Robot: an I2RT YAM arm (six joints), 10 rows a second.
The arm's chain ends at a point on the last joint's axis. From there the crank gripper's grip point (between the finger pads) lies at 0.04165 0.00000 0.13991 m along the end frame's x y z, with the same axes.
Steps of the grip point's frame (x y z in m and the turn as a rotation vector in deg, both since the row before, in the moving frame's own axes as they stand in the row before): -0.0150, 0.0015, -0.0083, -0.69, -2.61, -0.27; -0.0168, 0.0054, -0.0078, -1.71, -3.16, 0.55; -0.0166, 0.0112, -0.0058, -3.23, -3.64, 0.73; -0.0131, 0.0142, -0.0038, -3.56, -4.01, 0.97; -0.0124, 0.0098, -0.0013, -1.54, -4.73, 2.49; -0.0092, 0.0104, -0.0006, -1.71, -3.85, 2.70; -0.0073, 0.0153, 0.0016, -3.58, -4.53, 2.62; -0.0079, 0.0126, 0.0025, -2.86, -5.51, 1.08; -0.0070, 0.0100, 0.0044, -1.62, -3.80, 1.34; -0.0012, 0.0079, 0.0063, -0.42, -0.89, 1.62; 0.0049, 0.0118, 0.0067, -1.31, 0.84, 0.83
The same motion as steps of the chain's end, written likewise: -0.0086, 0.0000, -0.0100, -0.69, -2.61, -0.27; -0.0090, 0.0008, -0.0098, -1.71, -3.16, 0.55; -0.0076, 0.0028, -0.0079, -3.23, -3.64, 0.73; -0.0031, 0.0048, -0.0061, -3.56, -4.01, 0.97; -0.0006, 0.0044, -0.0042, -1.54, -4.73, 2.49; 0.0004, 0.0044, -0.0030, -1.71, -3.85, 2.70; 0.0041, 0.0048, -0.0009, -3.58, -4.53, 2.62; 0.0058, 0.0049, -0.0007, -2.86, -5.51, 1.08; 0.0024, 0.0051, 0.0020, -1.62, -3.80, 1.34; 0.0010, 0.0057, 0.0057, -0.42, -0.89, 1.62; 0.0029, 0.0080, 0.0074, -1.31, 0.84, 0.83
